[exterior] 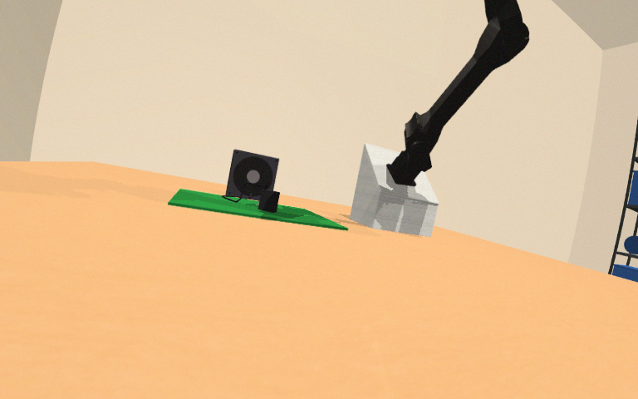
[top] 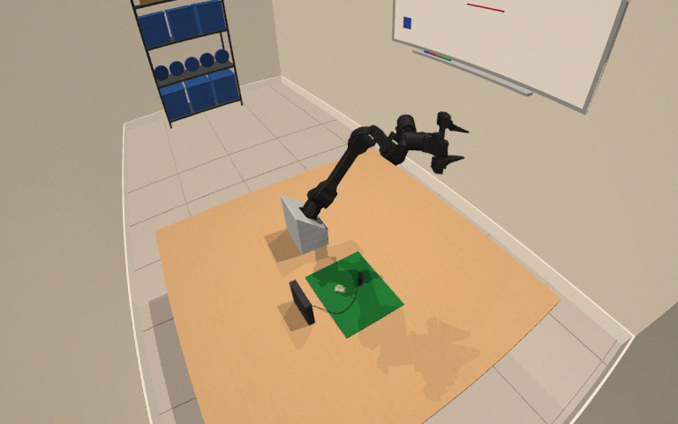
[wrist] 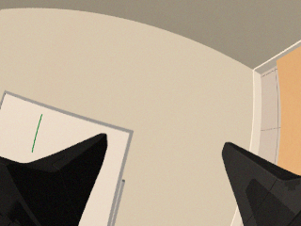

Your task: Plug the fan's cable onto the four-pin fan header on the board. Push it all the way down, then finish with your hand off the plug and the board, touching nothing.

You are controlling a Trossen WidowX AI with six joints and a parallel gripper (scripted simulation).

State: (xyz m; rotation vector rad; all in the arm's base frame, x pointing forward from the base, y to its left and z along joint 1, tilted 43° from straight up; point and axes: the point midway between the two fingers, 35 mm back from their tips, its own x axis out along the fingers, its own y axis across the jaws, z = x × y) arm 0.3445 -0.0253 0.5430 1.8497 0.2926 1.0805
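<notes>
My gripper tip is now 490 mm above the black fan cable plug, 350 mm to the left of it and 80 mm past it. Also, from my gripper tip: black fan (580 mm to the right, 450 mm below, 90 mm behind); fan header (510 mm below, 430 mm to the right, 100 mm behind); green board (530 mm below, 390 mm to the right, 60 mm behind).
</notes>
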